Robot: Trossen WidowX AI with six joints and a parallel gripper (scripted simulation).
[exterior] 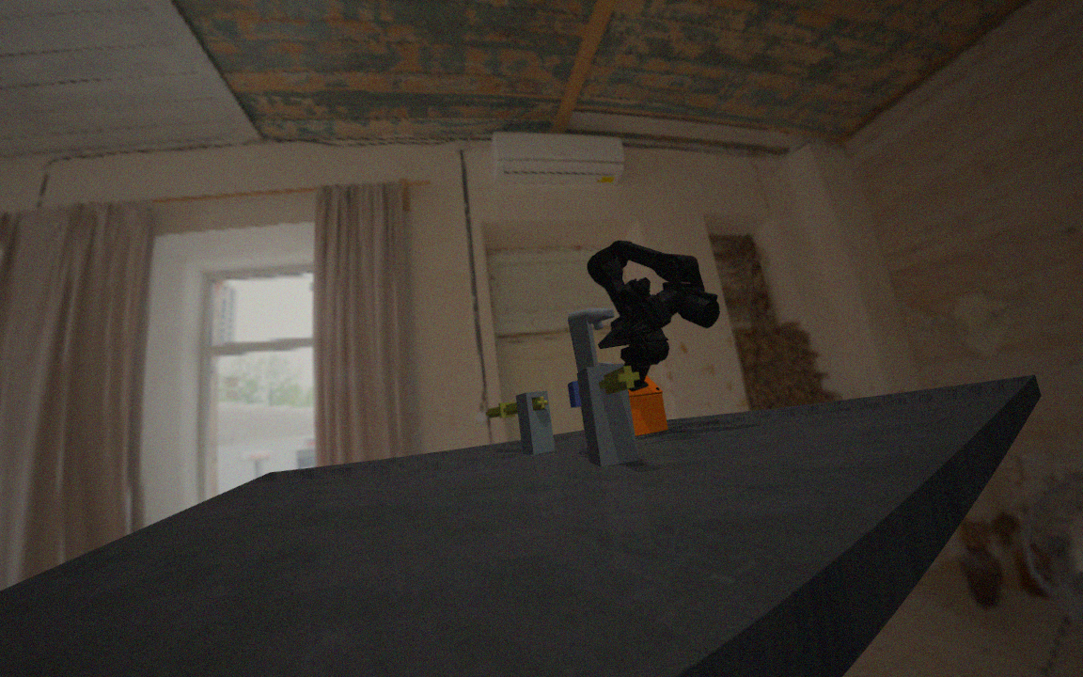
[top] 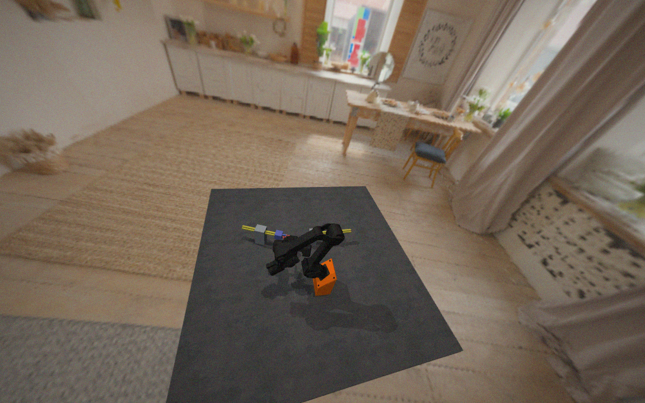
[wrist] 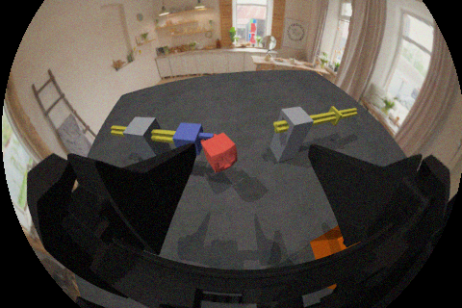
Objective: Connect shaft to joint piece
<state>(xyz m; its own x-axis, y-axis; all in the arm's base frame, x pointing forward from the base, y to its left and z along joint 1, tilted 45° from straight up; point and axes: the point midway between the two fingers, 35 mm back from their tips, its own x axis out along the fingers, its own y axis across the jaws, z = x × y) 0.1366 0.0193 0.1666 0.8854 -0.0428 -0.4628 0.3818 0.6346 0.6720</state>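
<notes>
Now: gripper tip 80 mm short of the red square joint piece, 10 mm to the right of it and 90 mm above it.
</notes>
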